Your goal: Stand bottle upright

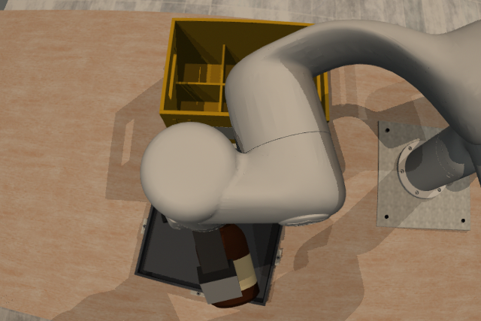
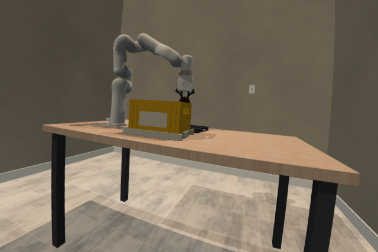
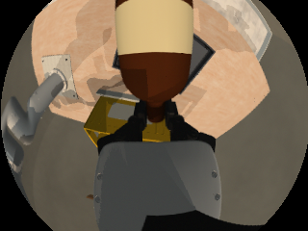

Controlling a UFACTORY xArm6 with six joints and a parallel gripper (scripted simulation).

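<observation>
Right now the brown bottle is 6 cm to the left of my hand, 2 cm below it and 1 cm behind it. Also, from my hand: yellow crate: 24 cm to the right, 12 cm below, 7 cm behind; then dark tray: 19 cm below, 4 cm to the left, 2 cm ahead.
</observation>
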